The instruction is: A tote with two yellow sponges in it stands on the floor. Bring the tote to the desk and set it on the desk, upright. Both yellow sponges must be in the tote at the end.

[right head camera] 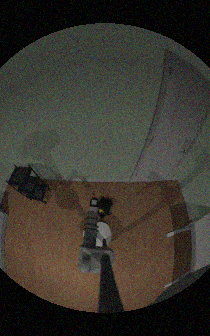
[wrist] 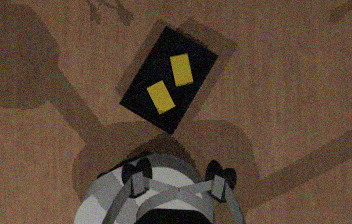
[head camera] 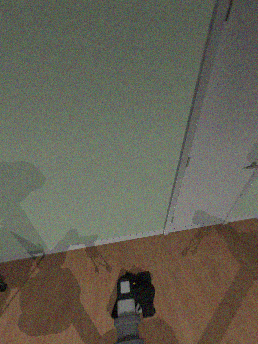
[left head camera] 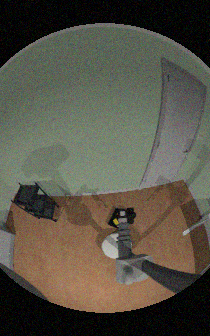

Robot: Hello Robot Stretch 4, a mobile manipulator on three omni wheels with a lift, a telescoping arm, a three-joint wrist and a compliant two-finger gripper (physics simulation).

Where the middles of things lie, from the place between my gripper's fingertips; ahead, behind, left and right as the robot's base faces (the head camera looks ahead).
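Black tote (wrist: 157, 67): 51 cm below my hand, 18 cm ahead of it, 5 cm to the left of it.
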